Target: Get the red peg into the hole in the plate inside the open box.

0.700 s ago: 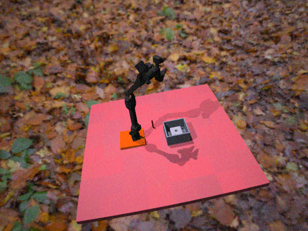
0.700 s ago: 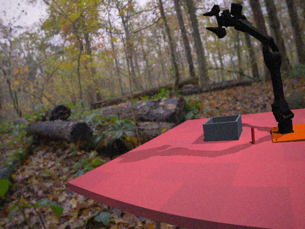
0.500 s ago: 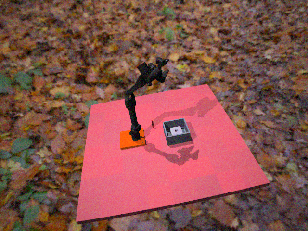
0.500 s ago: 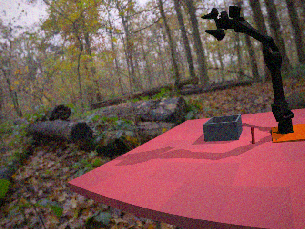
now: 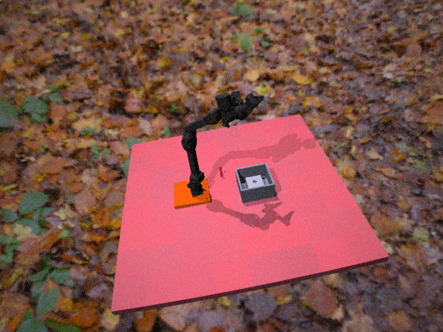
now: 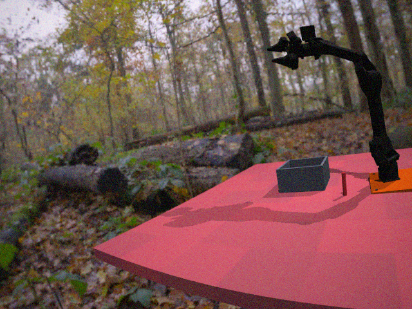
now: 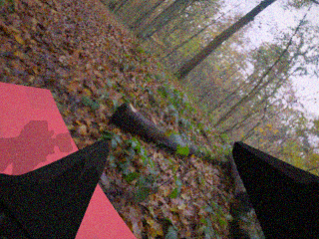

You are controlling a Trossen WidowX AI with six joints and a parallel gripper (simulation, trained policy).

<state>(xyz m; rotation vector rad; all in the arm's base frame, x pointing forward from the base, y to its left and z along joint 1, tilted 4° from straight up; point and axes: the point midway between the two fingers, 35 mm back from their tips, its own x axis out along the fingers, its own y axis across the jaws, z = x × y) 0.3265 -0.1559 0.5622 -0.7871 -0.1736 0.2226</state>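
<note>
Now: gripper tip 530 mm above the red peg, 200 mm to the right of it and 200 mm past it. Round my gripper tip: pale plate (520 mm below, 60 mm behind, 10 mm to the left); grey box (540 mm below, 60 mm behind, 10 mm to the left).
</note>
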